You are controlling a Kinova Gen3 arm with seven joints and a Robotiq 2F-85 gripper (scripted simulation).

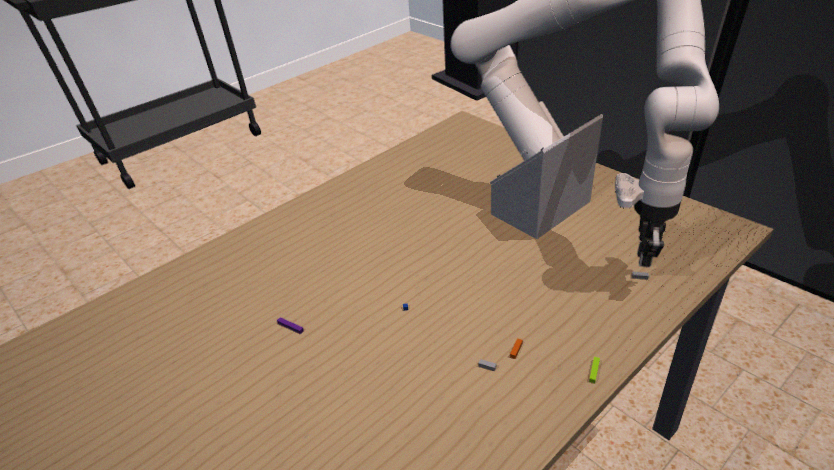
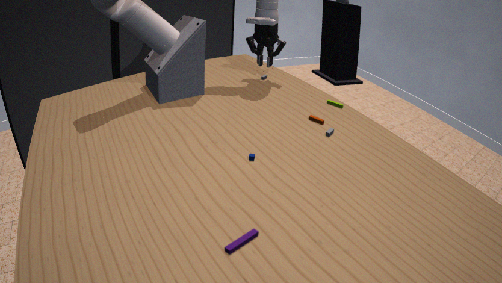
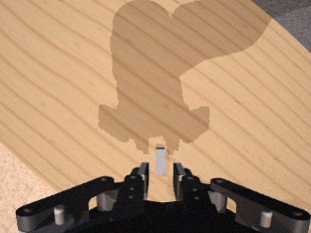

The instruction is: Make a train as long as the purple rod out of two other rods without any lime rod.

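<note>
Now: the orange rod 330 mm ahead of my hand, 20 mm to the right of it and 60 mm below it. From my hand the other things lie so: lime rod (260 mm ahead, 100 mm to the left, 60 mm below); then purple rod (630 mm ahead, 350 mm to the right, 60 mm below); then blue rod (420 mm ahead, 240 mm to the right, 60 mm below).
</note>
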